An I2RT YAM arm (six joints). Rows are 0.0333 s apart.
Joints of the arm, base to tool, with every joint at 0 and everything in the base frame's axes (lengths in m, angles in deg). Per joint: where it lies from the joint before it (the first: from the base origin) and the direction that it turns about. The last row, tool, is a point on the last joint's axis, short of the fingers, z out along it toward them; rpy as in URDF.
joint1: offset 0 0 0.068 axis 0 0 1
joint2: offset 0.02 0.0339 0.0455 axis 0 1 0
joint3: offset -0.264 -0.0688 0 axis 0 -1 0
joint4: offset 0.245 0.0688 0.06 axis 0 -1 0
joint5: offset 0.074 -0.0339 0.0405 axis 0 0 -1
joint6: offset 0.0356 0 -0.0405 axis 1 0 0
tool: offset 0 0 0 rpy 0 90 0
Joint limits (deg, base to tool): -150..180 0..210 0..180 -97..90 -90..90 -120..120
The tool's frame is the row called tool.
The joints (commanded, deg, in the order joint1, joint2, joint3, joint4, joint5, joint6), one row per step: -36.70 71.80 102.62 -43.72 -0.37 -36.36; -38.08 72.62 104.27 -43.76 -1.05 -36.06; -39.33 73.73 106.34 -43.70 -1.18 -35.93; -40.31 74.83 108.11 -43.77 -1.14 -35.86; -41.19 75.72 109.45 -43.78 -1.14 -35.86; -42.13 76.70 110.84 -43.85 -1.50 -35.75; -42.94 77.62 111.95 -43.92 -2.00 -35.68
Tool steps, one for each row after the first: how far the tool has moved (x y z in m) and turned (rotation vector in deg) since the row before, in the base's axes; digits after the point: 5 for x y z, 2 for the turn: -0.00196 -0.00478 0.00521 -0.13 -0.89 -0.78; -0.00127 -0.00521 0.00633 -0.52 -0.89 -1.15; -0.00025 -0.00492 0.00452 -0.34 -0.50 -1.03; -0.00030 -0.00444 0.00321 -0.29 -0.33 -0.88; -0.00004 -0.00482 0.00293 -0.10 -0.37 -0.60; 0.00055 -0.00466 0.00173 0.03 -0.19 -0.33
